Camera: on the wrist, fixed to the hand. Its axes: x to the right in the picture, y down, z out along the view.
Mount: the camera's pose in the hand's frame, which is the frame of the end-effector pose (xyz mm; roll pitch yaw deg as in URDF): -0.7 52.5 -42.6 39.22 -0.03 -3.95
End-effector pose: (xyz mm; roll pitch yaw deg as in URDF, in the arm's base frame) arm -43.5 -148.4 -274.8 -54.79 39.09 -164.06
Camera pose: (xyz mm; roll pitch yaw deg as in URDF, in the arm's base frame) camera -3.3 -132.2 -326.7 -17.26 35.81 -166.84
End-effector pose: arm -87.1 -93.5 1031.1 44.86 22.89 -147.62
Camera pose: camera -52.8 -151.4 1037.7 82.79 25.62 -150.75
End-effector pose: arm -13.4 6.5 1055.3 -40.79 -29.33 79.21
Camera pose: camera -19.1 40.2 996.9 0.21 -31.89 75.71
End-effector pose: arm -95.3 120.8 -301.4 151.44 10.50 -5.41
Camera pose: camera -87.1 94.2 -239.8 -168.64 12.39 -1.87
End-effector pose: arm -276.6 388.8 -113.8 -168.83 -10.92 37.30
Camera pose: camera -245.7 337.2 -82.9 -130.39 -11.63 41.26
